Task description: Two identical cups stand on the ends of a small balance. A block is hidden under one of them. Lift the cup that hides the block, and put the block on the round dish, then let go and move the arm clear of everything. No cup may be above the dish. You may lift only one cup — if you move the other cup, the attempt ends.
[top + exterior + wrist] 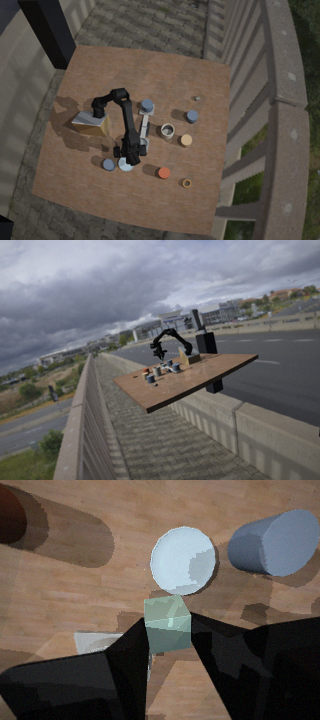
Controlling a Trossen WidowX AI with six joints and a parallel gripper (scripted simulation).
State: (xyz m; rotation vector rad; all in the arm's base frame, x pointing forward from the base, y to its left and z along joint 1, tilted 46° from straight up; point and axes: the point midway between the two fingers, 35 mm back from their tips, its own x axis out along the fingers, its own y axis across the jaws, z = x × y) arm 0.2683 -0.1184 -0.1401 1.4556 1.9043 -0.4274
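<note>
Right now my gripper tip is 30 mm past the round pale-blue dish, 40 mm to the left of it and 110 mm above it. The rest, counted from my gripper tip: cream cup (170 mm ahead, 210 mm to the left, 80 mm below); then orange cylinder (230 mm ahead, 50 mm to the right, 80 mm below); then pale green block (10 mm above).
</note>
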